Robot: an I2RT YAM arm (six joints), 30 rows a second.
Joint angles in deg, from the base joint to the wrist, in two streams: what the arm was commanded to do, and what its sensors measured. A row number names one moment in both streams.
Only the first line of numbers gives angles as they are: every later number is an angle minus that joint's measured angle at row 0.
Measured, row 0: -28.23, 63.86, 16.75, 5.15, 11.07, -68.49
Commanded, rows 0 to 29: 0.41, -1.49, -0.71, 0.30, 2.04, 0.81; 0.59, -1.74, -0.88, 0.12, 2.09, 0.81; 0.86, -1.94, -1.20, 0.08, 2.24, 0.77; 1.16, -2.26, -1.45, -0.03, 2.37, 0.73; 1.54, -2.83, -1.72, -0.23, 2.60, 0.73; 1.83, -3.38, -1.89, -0.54, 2.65, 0.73; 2.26, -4.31, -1.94, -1.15, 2.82, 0.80; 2.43, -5.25, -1.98, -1.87, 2.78, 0.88; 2.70, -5.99, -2.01, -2.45, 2.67, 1.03; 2.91, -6.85, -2.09, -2.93, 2.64, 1.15; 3.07, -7.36, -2.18, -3.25, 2.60, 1.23; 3.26, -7.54, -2.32, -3.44, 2.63, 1.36; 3.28, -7.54, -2.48, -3.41, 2.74, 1.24; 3.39, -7.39, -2.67, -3.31, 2.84, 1.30; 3.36, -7.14, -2.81, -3.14, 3.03, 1.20; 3.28, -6.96, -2.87, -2.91, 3.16, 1.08; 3.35, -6.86, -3.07, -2.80, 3.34, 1.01; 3.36, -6.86, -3.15, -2.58, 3.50, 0.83; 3.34, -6.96, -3.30, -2.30, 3.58, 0.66; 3.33, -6.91, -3.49, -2.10, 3.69, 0.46; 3.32, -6.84, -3.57, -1.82, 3.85, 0.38; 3.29, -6.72, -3.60, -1.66, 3.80, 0.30; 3.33, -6.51, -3.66, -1.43, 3.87, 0.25; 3.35, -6.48, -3.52, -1.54, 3.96, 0.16; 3.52, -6.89, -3.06, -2.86, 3.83, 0.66; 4.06, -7.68, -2.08, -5.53, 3.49, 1.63; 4.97, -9.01, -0.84, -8.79, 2.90, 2.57; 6.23, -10.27, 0.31, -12.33, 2.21, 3.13; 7.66, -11.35, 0.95, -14.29, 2.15, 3.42; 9.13, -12.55, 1.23, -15.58, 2.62, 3.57
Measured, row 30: 6.56, -9.56, -1.77, -9.03, 1.33, 1.75
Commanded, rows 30 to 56: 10.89, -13.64, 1.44, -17.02, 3.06, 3.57; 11.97, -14.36, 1.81, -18.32, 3.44, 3.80; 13.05, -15.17, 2.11, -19.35, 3.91, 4.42; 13.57, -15.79, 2.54, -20.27, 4.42, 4.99; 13.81, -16.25, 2.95, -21.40, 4.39, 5.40; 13.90, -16.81, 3.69, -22.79, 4.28, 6.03; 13.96, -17.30, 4.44, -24.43, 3.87, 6.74; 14.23, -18.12, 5.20, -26.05, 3.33, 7.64; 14.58, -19.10, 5.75, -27.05, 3.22, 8.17; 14.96, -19.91, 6.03, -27.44, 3.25, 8.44; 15.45, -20.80, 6.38, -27.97, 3.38, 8.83; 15.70, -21.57, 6.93, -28.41, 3.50, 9.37; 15.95, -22.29, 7.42, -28.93, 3.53, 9.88; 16.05, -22.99, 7.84, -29.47, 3.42, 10.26; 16.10, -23.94, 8.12, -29.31, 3.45, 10.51; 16.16, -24.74, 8.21, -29.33, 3.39, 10.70; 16.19, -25.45, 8.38, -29.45, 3.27, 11.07; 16.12, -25.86, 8.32, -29.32, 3.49, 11.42; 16.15, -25.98, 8.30, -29.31, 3.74, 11.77; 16.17, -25.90, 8.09, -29.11, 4.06, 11.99; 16.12, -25.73, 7.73, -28.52, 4.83, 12.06; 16.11, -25.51, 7.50, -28.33, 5.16, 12.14; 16.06, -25.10, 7.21, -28.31, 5.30, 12.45; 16.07, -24.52, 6.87, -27.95, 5.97, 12.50; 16.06, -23.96, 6.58, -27.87, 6.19, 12.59; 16.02, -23.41, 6.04, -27.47, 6.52, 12.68; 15.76, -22.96, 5.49, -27.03, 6.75, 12.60
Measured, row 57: 15.89, -24.03, 6.43, -27.74, 4.39, 10.91
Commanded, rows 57 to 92: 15.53, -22.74, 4.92, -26.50, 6.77, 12.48; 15.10, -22.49, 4.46, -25.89, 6.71, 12.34; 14.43, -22.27, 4.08, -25.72, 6.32, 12.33; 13.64, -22.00, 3.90, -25.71, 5.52, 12.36; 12.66, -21.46, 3.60, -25.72, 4.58, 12.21; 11.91, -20.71, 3.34, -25.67, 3.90, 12.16; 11.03, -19.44, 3.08, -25.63, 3.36, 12.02; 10.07, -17.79, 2.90, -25.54, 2.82, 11.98; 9.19, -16.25, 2.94, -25.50, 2.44, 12.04; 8.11, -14.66, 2.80, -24.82, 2.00, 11.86; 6.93, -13.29, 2.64, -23.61, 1.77, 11.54; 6.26, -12.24, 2.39, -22.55, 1.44, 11.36; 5.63, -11.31, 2.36, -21.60, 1.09, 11.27; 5.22, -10.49, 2.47, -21.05, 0.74, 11.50; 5.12, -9.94, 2.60, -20.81, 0.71, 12.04; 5.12, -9.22, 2.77, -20.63, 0.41, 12.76; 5.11, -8.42, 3.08, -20.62, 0.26, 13.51; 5.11, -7.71, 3.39, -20.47, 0.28, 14.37; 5.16, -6.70, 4.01, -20.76, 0.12, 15.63; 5.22, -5.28, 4.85, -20.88, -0.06, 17.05; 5.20, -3.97, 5.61, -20.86, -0.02, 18.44; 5.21, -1.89, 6.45, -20.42, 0.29, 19.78; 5.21, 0.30, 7.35, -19.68, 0.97, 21.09; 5.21, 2.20, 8.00, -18.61, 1.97, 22.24; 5.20, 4.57, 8.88, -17.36, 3.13, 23.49; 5.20, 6.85, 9.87, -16.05, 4.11, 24.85; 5.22, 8.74, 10.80, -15.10, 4.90, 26.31; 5.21, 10.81, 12.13, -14.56, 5.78, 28.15; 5.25, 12.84, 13.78, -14.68, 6.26, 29.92; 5.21, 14.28, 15.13, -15.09, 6.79, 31.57; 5.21, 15.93, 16.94, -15.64, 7.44, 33.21; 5.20, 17.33, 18.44, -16.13, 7.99, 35.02; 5.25, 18.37, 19.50, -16.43, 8.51, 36.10; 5.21, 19.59, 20.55, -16.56, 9.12, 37.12; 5.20, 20.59, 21.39, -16.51, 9.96, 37.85; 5.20, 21.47, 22.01, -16.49, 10.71, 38.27
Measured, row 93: 5.33, 19.08, 20.42, -13.69, 8.72, 32.22
